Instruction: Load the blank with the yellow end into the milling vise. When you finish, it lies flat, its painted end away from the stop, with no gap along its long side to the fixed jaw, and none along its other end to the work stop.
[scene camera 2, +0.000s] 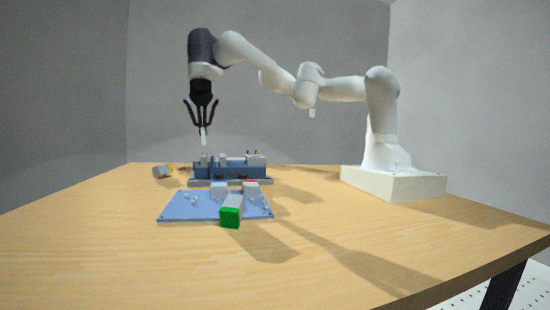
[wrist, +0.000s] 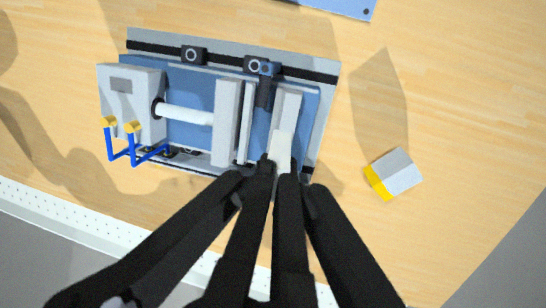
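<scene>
The grey blank with the yellow end (scene camera 2: 162, 170) (wrist: 393, 173) lies tilted on the bare table left of the milling vise (scene camera 2: 229, 168) (wrist: 198, 103), apart from it. My gripper (scene camera 2: 202, 140) (wrist: 280, 144) is shut and empty, its pads pressed together, and hangs high above the vise's left end, over the fixed jaw (wrist: 287, 108). The slot between the fixed jaw and the moving jaw (wrist: 225, 120) holds no blank. The dark work stop (wrist: 264, 86) sits at the slot's far end.
A blue pallet plate (scene camera 2: 180, 210) (wrist: 343, 7) lies in front of the vise with a blue-ended blank (scene camera 2: 218, 189), a red-ended blank (scene camera 2: 251, 189) and a green-ended blank (scene camera 2: 231, 211) overhanging its front edge. The robot base (scene camera 2: 392, 181) stands at the right.
</scene>
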